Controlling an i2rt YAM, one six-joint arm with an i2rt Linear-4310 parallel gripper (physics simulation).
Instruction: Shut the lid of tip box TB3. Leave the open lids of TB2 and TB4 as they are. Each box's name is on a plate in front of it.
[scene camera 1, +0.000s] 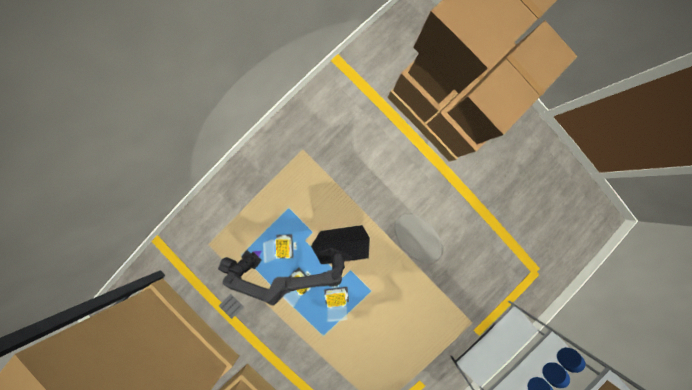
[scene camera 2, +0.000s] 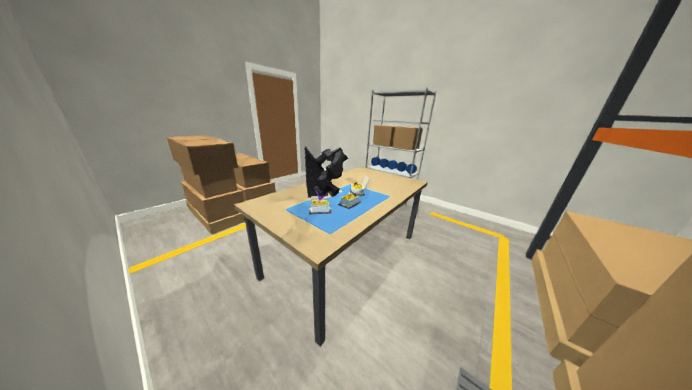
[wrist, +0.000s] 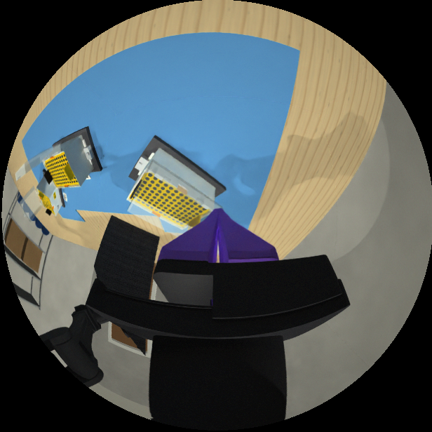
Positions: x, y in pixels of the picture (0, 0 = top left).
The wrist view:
gripper: 217, 214
tip box: 159, 150
tip box: 78, 146
